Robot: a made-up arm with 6 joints.
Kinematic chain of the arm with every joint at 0, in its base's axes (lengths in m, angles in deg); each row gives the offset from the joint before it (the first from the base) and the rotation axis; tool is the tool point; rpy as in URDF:
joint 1: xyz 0 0 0.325 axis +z
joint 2: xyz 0 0 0 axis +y
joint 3: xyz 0.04 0 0.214 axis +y
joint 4: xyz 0.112 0 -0.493 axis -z
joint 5: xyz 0 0 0 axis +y
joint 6: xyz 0.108 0 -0.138 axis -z
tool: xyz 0 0 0 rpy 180 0 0
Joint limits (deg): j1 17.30..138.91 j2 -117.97..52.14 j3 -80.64..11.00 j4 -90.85..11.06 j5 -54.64..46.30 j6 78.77..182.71
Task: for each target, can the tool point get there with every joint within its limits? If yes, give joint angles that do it. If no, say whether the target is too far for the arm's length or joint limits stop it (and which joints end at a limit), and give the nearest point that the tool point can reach.
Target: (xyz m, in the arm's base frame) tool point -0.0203 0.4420 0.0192
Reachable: yes | joints 71.95 19.46 -35.63 -74.53 -29.62 128.57
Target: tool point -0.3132 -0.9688 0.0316
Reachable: no: too far | nearest point -0.1113 -0.3442 0.0462 | short by 0.657 m
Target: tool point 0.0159 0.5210 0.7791
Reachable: yes | joints 86.23 -39.58 -61.31 -32.84 26.87 136.08
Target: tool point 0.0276 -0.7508 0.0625
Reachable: no: joint limits stop it (at a limit: joint 2, joint 3, joint 5) | nearest point 0.0133 -0.3615 0.0462 | short by 0.390 m
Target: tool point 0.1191 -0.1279 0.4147
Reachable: no: joint limits stop it (at a limit: joint 1, joint 3, joint 4, joint 5) | nearest point 0.2492 0.0425 0.6220 | short by 0.298 m
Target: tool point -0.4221 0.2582 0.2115
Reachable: yes | joints 128.75 -5.07 -33.71 -80.58 -37.78 152.10
